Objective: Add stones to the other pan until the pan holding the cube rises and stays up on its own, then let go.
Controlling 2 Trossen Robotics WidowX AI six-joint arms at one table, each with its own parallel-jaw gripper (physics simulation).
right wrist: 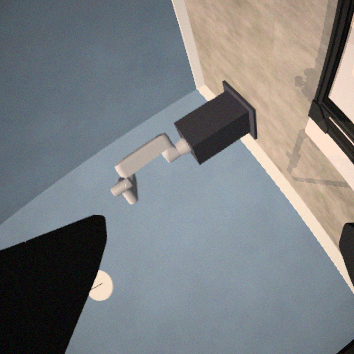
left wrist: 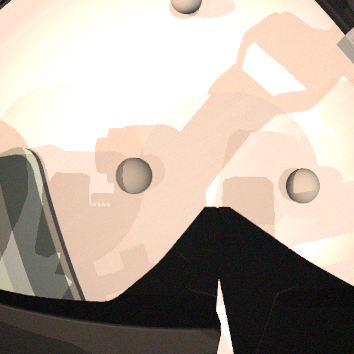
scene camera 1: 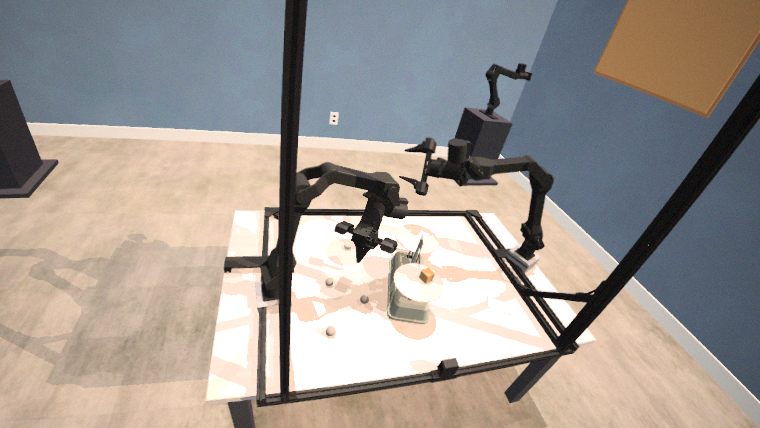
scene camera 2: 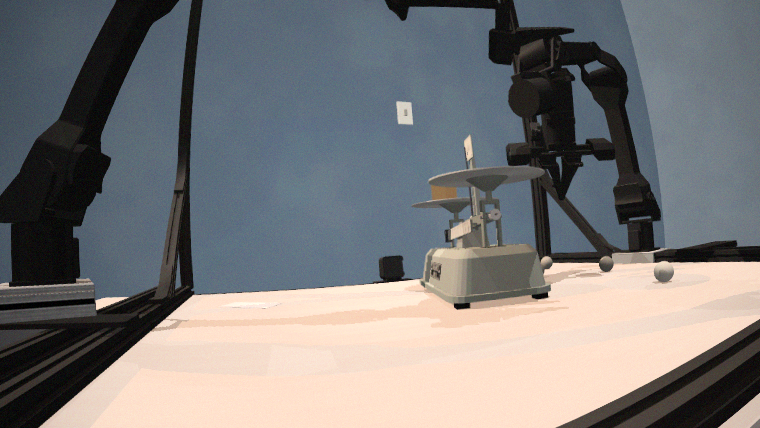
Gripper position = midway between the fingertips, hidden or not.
Note:
My right gripper (scene camera 1: 401, 163) is open, holding nothing. Further things: my left gripper (scene camera 2: 561, 199) and a grey balance scale (scene camera 2: 474, 271).
The grey balance scale is seen too in the left wrist view (left wrist: 43, 268) and in scene camera 1 (scene camera 1: 408, 300). My left gripper also shows in the left wrist view (left wrist: 215, 218) and in scene camera 1 (scene camera 1: 358, 262). My right gripper shows as well in the right wrist view (right wrist: 230, 233). The right wrist view does not show the grey balance scale: it is out of frame.

